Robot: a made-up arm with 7 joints. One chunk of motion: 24 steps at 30 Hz.
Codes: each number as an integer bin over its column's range. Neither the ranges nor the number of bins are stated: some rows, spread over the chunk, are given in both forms.
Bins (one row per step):
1: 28 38 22 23 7 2
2: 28 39 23 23 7 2
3: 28 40 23 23 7 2
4: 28 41 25 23 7 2
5: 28 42 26 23 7 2
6: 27 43 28 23 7 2
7: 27 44 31 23 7 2
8: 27 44 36 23 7 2
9: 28 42 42 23 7 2
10: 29 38 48 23 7 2
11: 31 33 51 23 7 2
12: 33 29 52 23 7 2
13: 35 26 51 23 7 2
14: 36 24 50 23 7 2
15: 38 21 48 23 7 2
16: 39 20 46 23 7 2
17: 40 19 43 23 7 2
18: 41 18 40 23 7 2
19: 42 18 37 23 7 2
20: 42 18 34 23 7 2
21: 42 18 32 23 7 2
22: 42 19 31 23 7 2
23: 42 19 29 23 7 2
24: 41 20 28 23 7 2
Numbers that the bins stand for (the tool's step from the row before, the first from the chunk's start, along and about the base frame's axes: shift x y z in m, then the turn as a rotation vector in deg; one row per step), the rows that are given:
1: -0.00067 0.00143 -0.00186 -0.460 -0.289 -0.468
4: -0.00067 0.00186 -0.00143 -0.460 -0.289 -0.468
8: -0.00086 0.00229 0.00014 -0.460 -0.289 -0.468
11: -0.00010 0.00071 0.00229 -0.460 -0.289 -0.468
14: 0.00086 -0.00057 0.00214 -0.460 -0.289 -0.468
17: 0.00162 -0.00129 0.00114 -0.460 -0.289 -0.468
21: 0.00200 -0.00143 -0.00043 -0.460 -0.289 -0.468
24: 0.00181 -0.00114 -0.00100 -0.460 -0.289 -0.468
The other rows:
2: -0.00067 0.00157 -0.00171 -0.460 -0.289 -0.468
3: -0.00067 0.00171 -0.00171 -0.460 -0.289 -0.468
5: -0.00067 0.00200 -0.00129 -0.460 -0.289 -0.468
6: -0.00086 0.00214 -0.00100 -0.460 -0.289 -0.468
7: -0.00086 0.00229 -0.00057 -0.460 -0.289 -0.468
9: -0.00067 0.00200 0.00100 -0.460 -0.289 -0.468
10: -0.00048 0.00143 0.00186 -0.460 -0.289 -0.468
12: 0.00029 0.00014 0.00243 -0.460 -0.289 -0.468
13: 0.00067 -0.00029 0.00229 -0.460 -0.289 -0.468
15: 0.00124 -0.00100 0.00186 -0.460 -0.289 -0.468
16: 0.00143 -0.00114 0.00157 -0.460 -0.289 -0.468
18: 0.00181 -0.00143 0.00071 -0.460 -0.289 -0.468
19: 0.00200 -0.00143 0.00029 -0.460 -0.289 -0.468
20: 0.00200 -0.00143 -0.00014 -0.460 -0.289 -0.468
22: 0.00200 -0.00129 -0.00057 -0.460 -0.289 -0.468
23: 0.00200 -0.00129 -0.00086 -0.460 -0.289 -0.468

